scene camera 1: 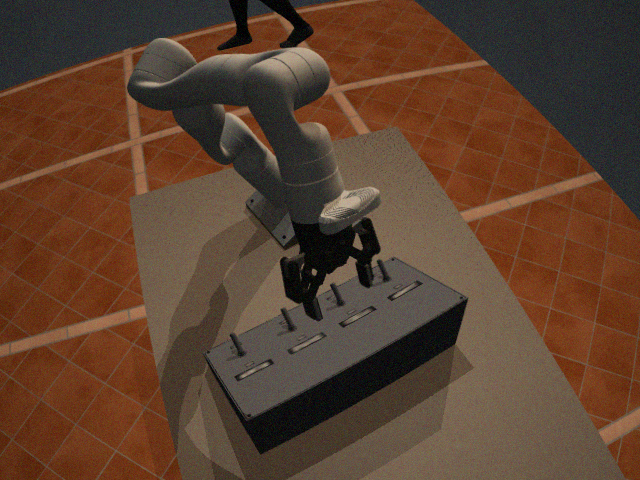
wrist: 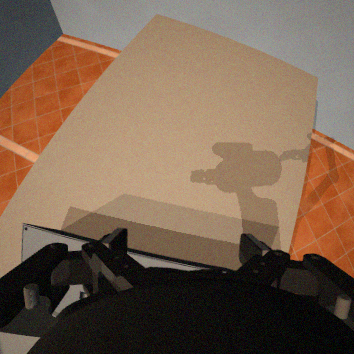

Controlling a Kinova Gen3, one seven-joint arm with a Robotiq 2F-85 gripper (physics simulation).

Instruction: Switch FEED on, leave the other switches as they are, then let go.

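Frame: origin at the arm's base, x left, y back, z up, level; metres.
Seen in the pictures: gripper, between the fingertips: [scene camera 1: 342, 301] [wrist: 183, 243].
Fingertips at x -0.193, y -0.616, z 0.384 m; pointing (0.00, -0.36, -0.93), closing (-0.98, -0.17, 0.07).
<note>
A point is followed by its place in that frame.
A grey switch box [scene camera 1: 330, 364] @[x -0.187, y -0.555, z 0.103 m] [wrist: 41, 246] @[x 0.068, y -0.544, z 0.101 m] stands on the table with four upright levers in a row along its far side: the leftmost lever [scene camera 1: 237, 345] @[x -0.314, y -0.394, z 0.051 m], the second lever [scene camera 1: 288, 320] @[x -0.194, y -0.392, z 0.051 m], the third lever [scene camera 1: 337, 295] @[x -0.075, y -0.389, z 0.050 m] and the rightmost lever [scene camera 1: 382, 270] @[x 0.044, y -0.384, z 0.051 m]. A pale strip in a slot lies in front of each. No lettering is readable, so I cannot tell which switch is FEED. My gripper [scene camera 1: 340, 292] @[x -0.193, y -0.616, z 0.384 m] [wrist: 183, 243] @[x -0.193, y -0.616, z 0.384 m] is open and empty. In the scene view its fingertips appear on either side of the third lever; their height above the panel is unclear. The levers do not show in the wrist view.
The table [scene camera 1: 511, 413] @[x 0.118, y -0.798, z -0.062 m] [wrist: 165, 125] @[x -0.096, y -1.004, z -0.062 m] carries the box and the arm's base plate [scene camera 1: 268, 219] @[x -0.070, y -0.028, z -0.038 m] behind it. Shadows of the arm and box fall on the table. Tiled floor surrounds it, and dark legs [scene camera 1: 242, 25] of a figure stand at the back.
</note>
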